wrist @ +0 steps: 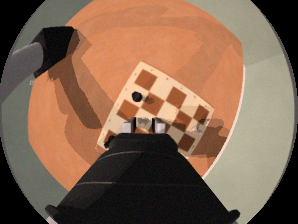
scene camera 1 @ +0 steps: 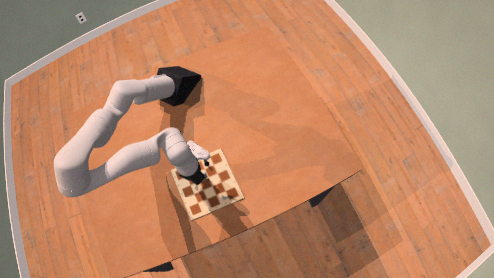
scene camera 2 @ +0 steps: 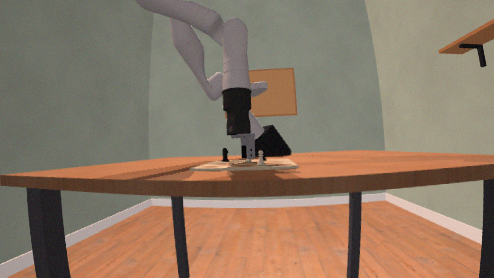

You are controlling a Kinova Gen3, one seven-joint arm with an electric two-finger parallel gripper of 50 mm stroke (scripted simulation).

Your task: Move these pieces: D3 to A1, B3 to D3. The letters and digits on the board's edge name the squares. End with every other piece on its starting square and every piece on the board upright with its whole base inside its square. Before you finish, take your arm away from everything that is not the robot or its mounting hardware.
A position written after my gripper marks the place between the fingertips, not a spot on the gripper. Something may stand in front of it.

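Observation:
Chessboard [scene camera 1: 200, 200], [scene camera 2: 235, 165], [wrist: 170, 102]. My gripper [scene camera 2: 248, 158], [wrist: 144, 122].

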